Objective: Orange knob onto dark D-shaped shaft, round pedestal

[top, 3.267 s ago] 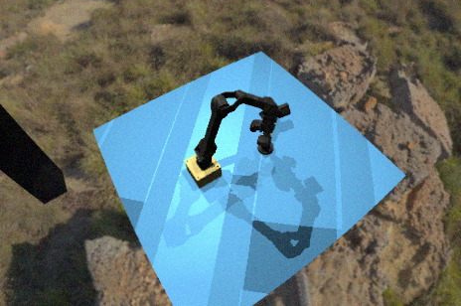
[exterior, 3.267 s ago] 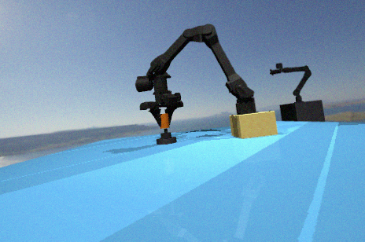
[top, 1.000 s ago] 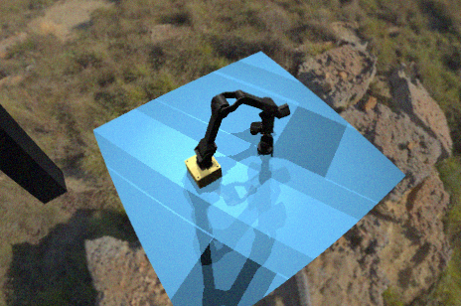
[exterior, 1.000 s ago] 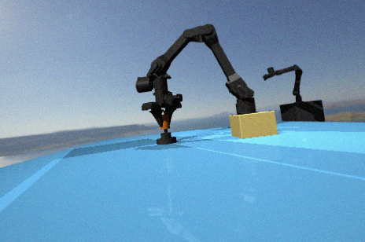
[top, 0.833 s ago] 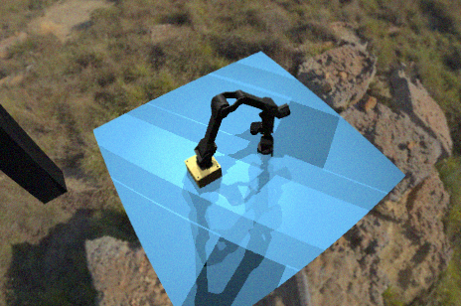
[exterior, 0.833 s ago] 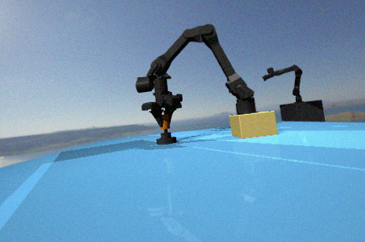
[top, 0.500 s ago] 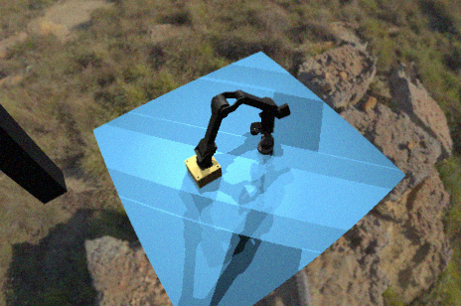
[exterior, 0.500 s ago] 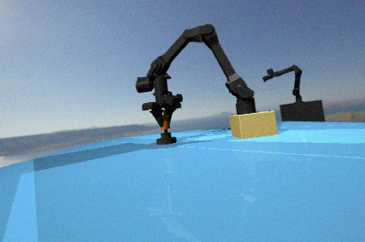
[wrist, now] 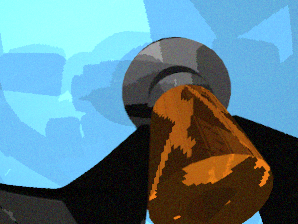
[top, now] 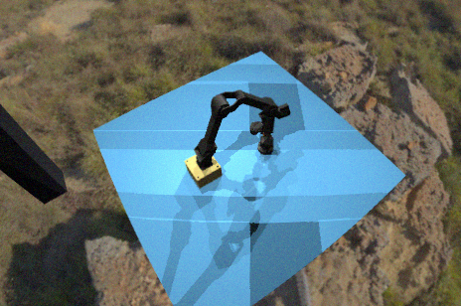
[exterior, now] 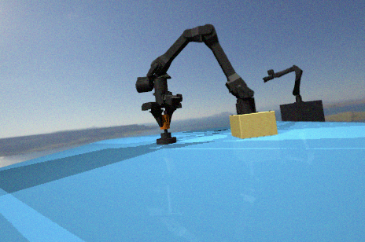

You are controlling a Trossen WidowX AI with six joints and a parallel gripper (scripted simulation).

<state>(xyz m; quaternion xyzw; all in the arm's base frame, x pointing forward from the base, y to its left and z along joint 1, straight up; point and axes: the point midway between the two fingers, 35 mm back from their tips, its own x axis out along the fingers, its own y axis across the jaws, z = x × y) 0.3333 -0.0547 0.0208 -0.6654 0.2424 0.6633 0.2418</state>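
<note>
The orange knob is 2 cm above my gripper tip. The rest, counted from my gripper tip: pedestal (4 cm below).
</note>
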